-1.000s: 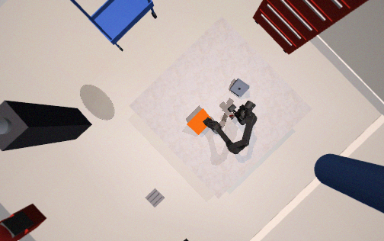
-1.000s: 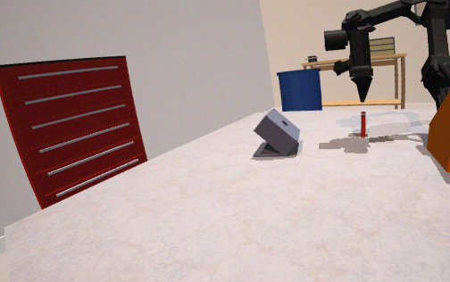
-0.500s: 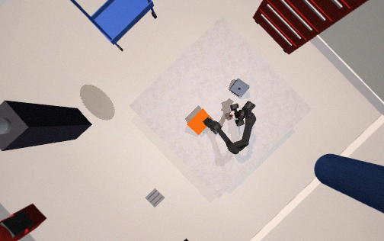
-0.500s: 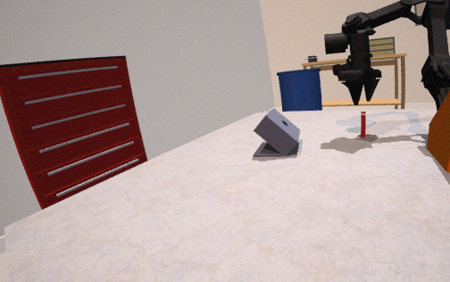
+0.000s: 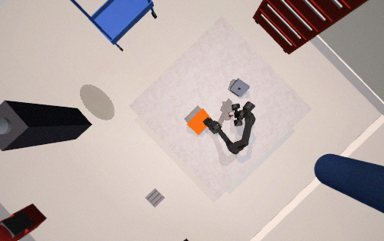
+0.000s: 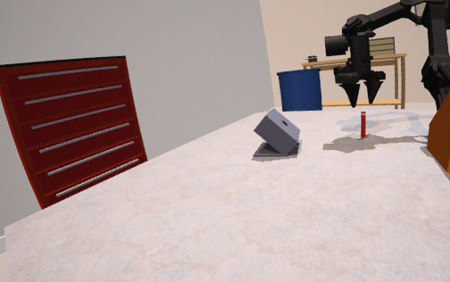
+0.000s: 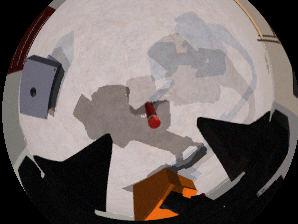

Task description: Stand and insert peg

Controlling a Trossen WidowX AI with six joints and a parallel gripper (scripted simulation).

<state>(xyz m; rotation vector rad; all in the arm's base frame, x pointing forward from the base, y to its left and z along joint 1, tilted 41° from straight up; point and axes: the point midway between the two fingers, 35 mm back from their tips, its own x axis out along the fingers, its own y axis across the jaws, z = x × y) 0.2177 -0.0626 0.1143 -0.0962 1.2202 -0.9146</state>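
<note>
My gripper tip is 4 cm above the red peg. The rest, counted from my gripper tip: grey sloped panel (23 cm ahead, 15 cm to the left, 4 cm below).
</note>
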